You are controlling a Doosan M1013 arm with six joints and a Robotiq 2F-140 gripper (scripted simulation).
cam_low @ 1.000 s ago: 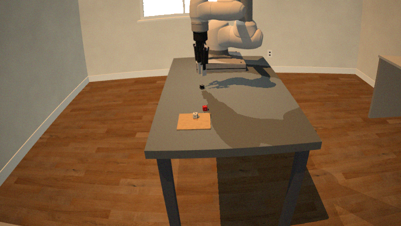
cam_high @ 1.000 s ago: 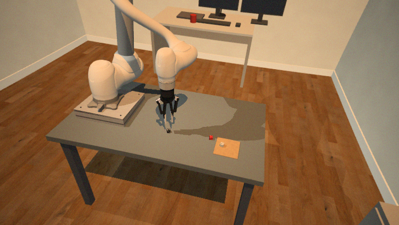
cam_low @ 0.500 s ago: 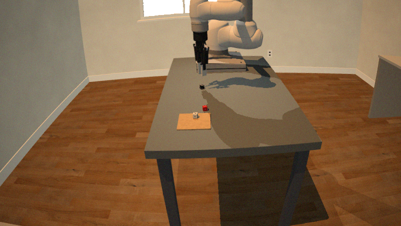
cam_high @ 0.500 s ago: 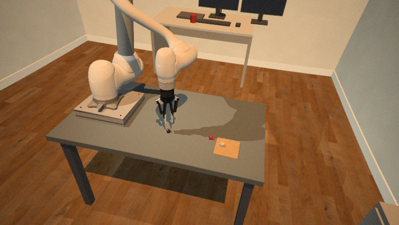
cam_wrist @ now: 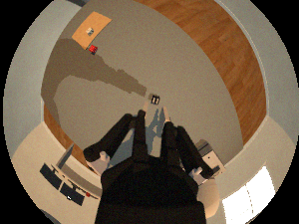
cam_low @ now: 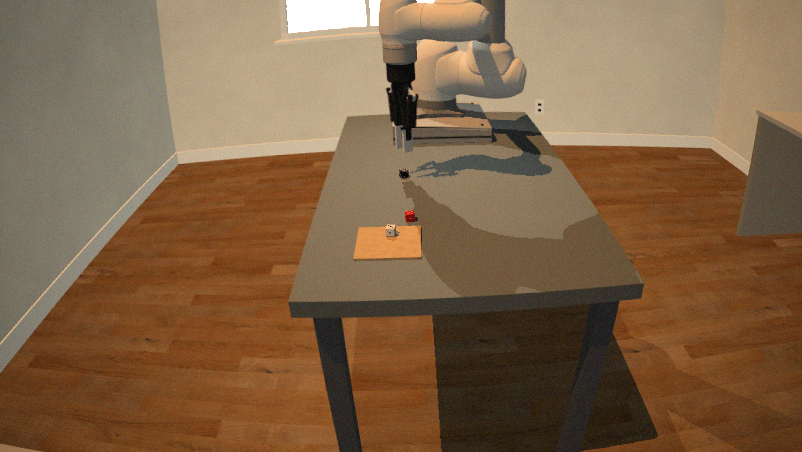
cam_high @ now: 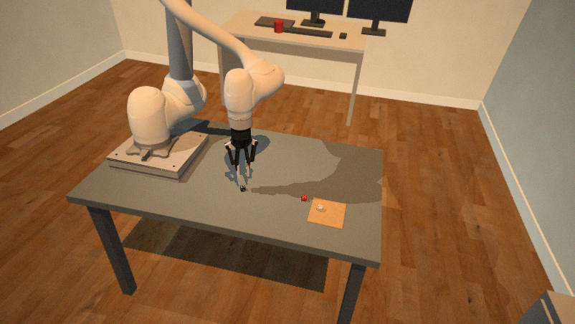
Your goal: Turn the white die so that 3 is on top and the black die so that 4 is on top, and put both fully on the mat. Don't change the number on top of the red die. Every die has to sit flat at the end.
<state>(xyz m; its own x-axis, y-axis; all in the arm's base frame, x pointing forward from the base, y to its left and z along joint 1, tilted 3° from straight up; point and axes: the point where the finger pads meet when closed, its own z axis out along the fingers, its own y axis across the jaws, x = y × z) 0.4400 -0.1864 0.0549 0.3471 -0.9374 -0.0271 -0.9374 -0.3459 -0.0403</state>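
The black die is 10 cm below my hand. Round my hand: white die 33 cm ahead, 9 cm to the right, 10 cm below; then orange mat 36 cm ahead, 10 cm to the right, 11 cm below; then red die 26 cm ahead, 4 cm to the right, 10 cm below.
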